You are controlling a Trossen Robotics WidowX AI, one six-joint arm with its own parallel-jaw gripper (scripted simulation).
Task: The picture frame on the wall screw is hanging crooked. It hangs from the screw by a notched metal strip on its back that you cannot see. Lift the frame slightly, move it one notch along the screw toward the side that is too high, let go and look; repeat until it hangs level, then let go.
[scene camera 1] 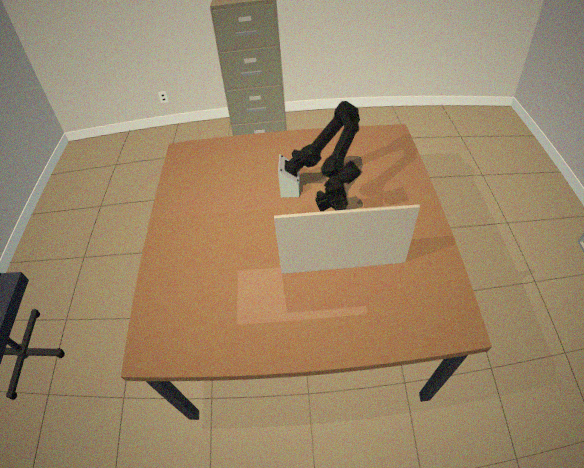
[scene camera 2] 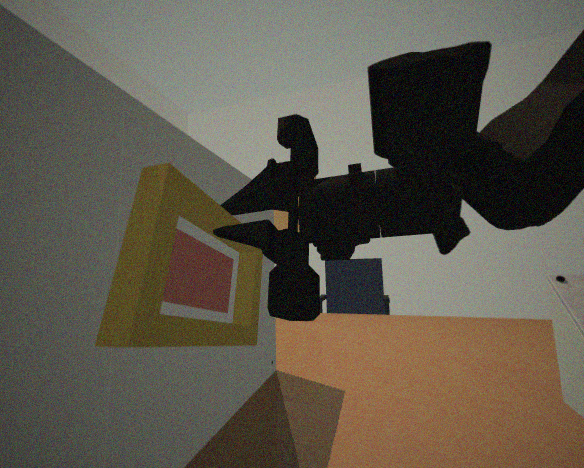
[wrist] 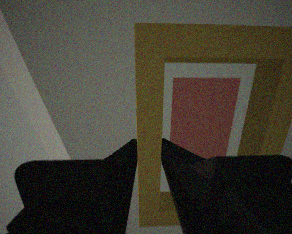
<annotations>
picture frame: scene camera 2; wrist; not seen in scene camera 1 (hidden by a wall panel)
same spot on picture frame: [scene camera 2: 175, 283] = [wrist: 208, 158]
</annotations>
